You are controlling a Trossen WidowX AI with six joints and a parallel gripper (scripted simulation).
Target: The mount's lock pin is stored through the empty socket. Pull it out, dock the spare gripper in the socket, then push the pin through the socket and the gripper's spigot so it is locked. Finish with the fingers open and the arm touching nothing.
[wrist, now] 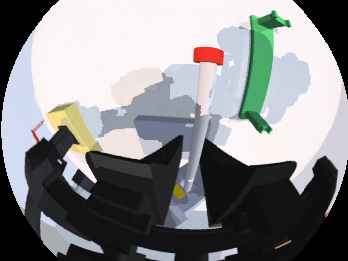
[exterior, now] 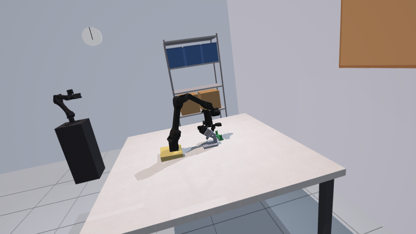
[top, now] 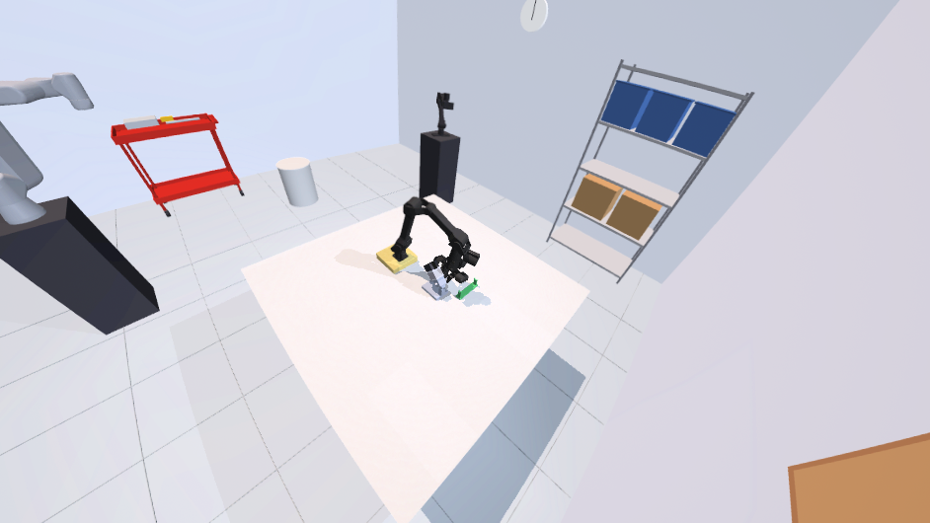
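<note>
Right now the grey mount is 1 cm behind my gripper tip and 4 cm to the right of it. From my gripper tip the other things lie so: green cradle (8 cm ahead, 7 cm to the left, 3 cm below); spare gripper (3 cm behind, 4 cm to the right, 6 cm above).
</note>
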